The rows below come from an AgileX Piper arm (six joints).
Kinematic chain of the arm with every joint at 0, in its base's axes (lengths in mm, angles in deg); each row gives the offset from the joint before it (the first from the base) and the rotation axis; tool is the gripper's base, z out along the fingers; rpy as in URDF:
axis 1: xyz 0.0 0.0 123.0 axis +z
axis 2: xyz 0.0 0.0 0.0 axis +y
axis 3: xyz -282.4 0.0 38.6 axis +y
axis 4: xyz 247.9 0.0 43.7 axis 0.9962 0 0.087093
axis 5: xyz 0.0 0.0 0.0 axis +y
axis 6: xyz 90.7 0.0 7.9 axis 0.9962 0 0.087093
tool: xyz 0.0 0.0 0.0 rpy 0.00 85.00 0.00
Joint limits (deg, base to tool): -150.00..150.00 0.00..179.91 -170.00..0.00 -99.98..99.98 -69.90..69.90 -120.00..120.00
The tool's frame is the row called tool.
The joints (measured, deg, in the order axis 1, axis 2, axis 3, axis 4, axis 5, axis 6), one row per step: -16.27 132.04 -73.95 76.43 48.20 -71.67; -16.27 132.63 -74.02 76.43 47.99 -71.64; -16.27 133.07 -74.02 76.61 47.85 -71.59; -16.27 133.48 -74.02 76.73 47.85 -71.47; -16.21 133.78 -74.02 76.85 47.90 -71.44; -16.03 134.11 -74.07 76.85 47.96 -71.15; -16.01 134.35 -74.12 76.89 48.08 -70.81; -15.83 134.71 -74.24 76.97 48.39 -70.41; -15.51 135.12 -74.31 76.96 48.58 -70.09; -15.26 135.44 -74.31 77.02 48.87 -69.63; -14.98 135.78 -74.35 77.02 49.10 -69.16; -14.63 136.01 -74.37 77.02 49.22 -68.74; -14.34 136.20 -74.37 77.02 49.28 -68.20; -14.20 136.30 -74.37 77.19 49.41 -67.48
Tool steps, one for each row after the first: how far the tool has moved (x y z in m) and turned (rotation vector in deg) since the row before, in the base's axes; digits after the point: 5 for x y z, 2 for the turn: -0.00022 -0.00016 -0.00415 -0.01 0.52 -0.14; -0.00024 -0.00003 -0.00313 0.13 0.42 -0.26; -0.00037 0.00014 -0.00285 0.24 0.45 -0.17; -0.00022 0.00060 -0.00202 0.21 0.29 -0.03; -0.00008 0.00142 -0.00214 0.25 0.45 0.03; -0.00011 0.00032 -0.00142 0.32 0.39 -0.17; 0.00009 0.00166 -0.00187 0.54 0.47 0.03; -0.00011 0.00260 -0.00254 0.38 0.53 0.23; -0.00036 0.00226 -0.00199 0.55 0.60 0.06; -0.00024 0.00237 -0.00209 0.46 0.60 0.10; -0.00008 0.00271 -0.00146 0.32 0.48 0.15; -0.00013 0.00222 -0.00129 0.31 0.54 -0.02; 0.00003 0.00120 -0.00048 0.51 0.55 -0.39
